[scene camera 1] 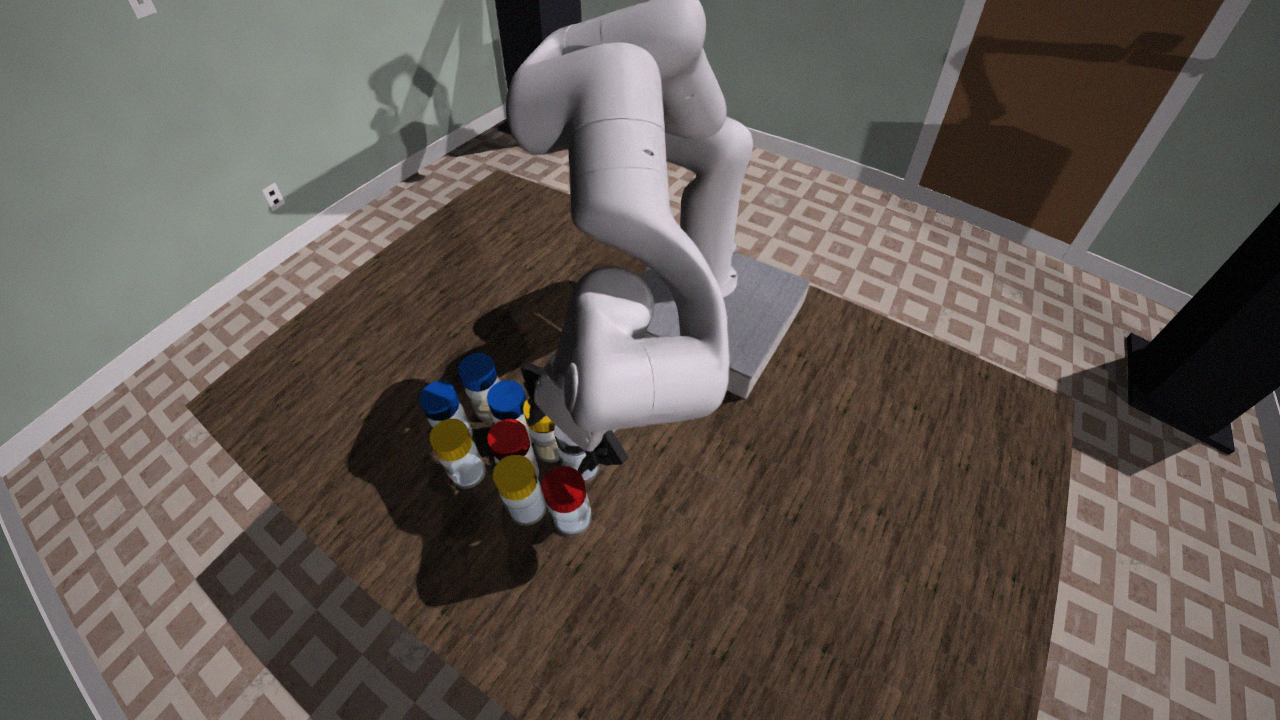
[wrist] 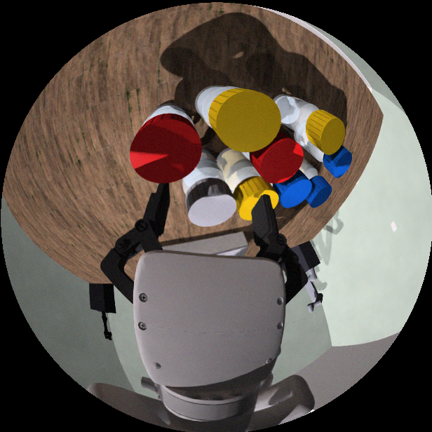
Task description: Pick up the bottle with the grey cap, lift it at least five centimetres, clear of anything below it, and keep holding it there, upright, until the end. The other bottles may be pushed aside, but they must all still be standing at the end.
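Places are measured from the arm's base along level axes (x ahead, y right, z down), in centimetres.
Pixels of known places: gripper, fingertip midpoint: [scene camera 1: 561, 442].
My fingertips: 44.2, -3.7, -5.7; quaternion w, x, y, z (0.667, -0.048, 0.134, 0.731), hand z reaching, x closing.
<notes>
Ahead of a thing's pixels: the offset from my fingertips to its top centre, as dx, dy, dz. Level surfaces: height alone.
The bottle with the grey cap {-2.7, +0.1, +0.3} [wrist: 211, 207] [scene camera 1: 578, 461] stands upright at the near side of the bottle group in the wrist view; in the scene view its cap is mostly hidden behind the gripper. My gripper [wrist: 214, 195] is open with nothing held. In the wrist view the grey cap shows between its two fingers. The left finger is by the bottle with the bright red cap {+4.6, -3.9, +0.2} [wrist: 166, 148] [scene camera 1: 565, 490]. The right finger overlaps the bright yellow cap [wrist: 256, 197] [scene camera 1: 539, 415] of the bottle beside the grey-capped one; whether they touch is unclear.
Two bottles with darker yellow caps [wrist: 245, 120] [wrist: 325, 132], a second red-capped bottle {+3.4, +6.8, +0.3} [wrist: 277, 157] [scene camera 1: 509, 437] and several blue-capped bottles [wrist: 293, 190] {-2.7, +19.0, +0.3} [scene camera 1: 477, 369] stand close together. The grey base block [scene camera 1: 771, 313] is behind, on the wooden table top {dz +10.8} [scene camera 1: 805, 537].
</notes>
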